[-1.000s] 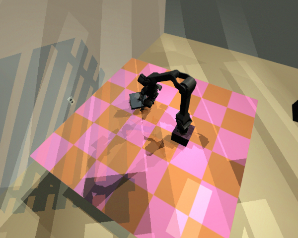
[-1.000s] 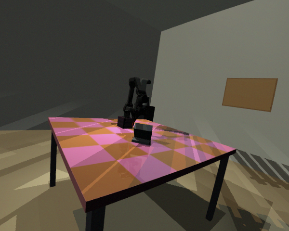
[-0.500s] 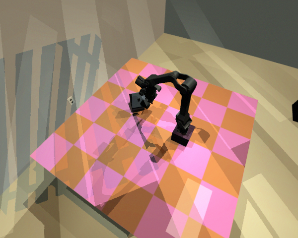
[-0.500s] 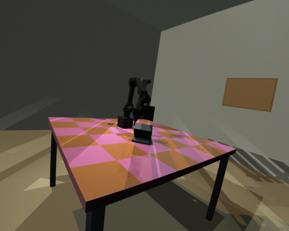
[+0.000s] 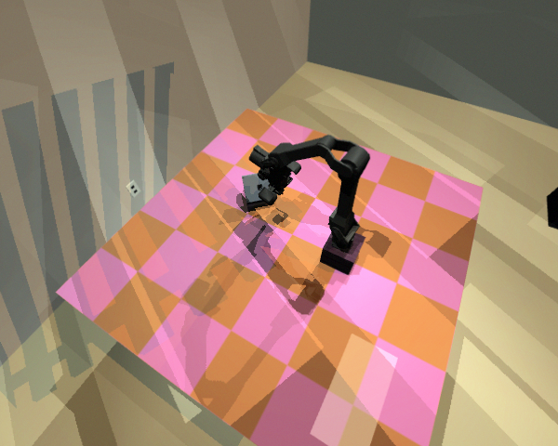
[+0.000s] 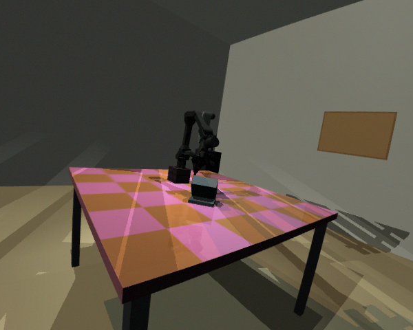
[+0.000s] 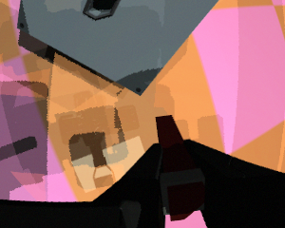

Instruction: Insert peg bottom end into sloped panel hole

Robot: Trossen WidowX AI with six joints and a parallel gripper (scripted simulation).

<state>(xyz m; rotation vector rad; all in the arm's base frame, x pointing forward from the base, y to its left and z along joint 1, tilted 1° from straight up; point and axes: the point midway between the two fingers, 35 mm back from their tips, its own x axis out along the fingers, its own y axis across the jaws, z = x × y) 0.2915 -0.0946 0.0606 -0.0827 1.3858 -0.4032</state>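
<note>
Now: gripper tip 11 cm short of the sloped panel, 2 cm to the left of it and 5 cm above it. Round my gripper tip: peg (1 cm to the left, 2 cm above).
</note>
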